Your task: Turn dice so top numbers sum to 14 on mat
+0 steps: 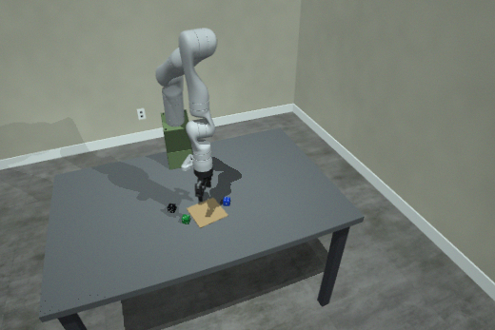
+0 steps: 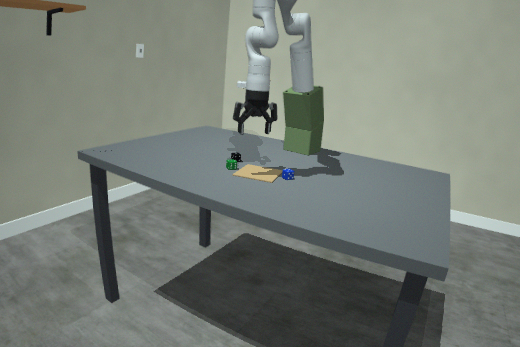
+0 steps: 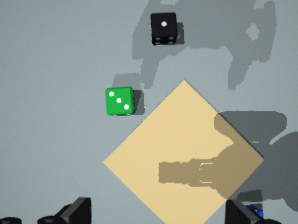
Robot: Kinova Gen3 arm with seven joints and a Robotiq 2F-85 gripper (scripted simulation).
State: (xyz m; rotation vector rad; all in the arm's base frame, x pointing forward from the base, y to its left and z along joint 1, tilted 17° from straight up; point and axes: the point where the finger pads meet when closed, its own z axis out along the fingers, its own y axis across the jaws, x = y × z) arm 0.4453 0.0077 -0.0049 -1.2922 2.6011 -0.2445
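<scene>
My hand is 20 mm past the green die, 90 mm to the left of it and 130 mm above it. From my hand the other things lie so: tan mat 40 mm behind, 10 mm to the left, 150 mm below; black die 110 mm behind, 130 mm to the right, 130 mm below; blue die 50 mm behind, 110 mm to the left, 130 mm below.
</scene>
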